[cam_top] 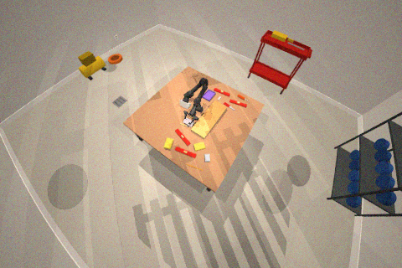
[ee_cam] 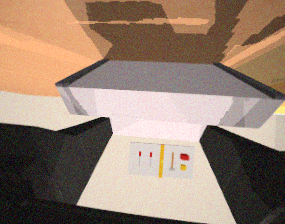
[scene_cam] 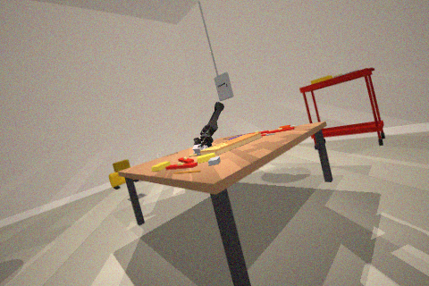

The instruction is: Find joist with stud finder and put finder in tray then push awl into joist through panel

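My gripper tip is 10 mm short of the grey stud finder and 10 mm above it. Round my gripper tip: small grey block: 430 mm ahead, 160 mm to the right, 50 mm below; awl: 50 mm below, 20 mm to the right; purple flat tray: 520 mm to the left, 100 mm behind, 50 mm below.
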